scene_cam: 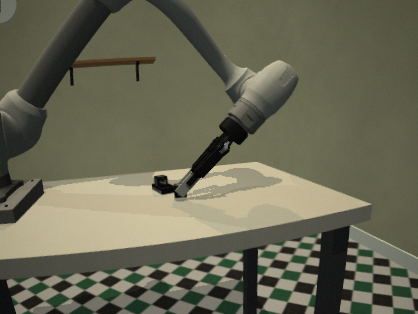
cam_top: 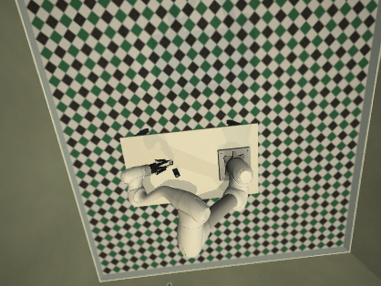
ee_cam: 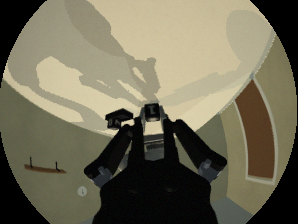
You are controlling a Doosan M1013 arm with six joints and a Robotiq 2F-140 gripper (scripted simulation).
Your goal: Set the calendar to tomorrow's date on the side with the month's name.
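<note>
My gripper is now 2 cm past the black calendar cube and 2 cm above it. From my hand the other things lie so: calendar tray 11 cm to the left, 5 cm behind, 3 cm below.
</note>
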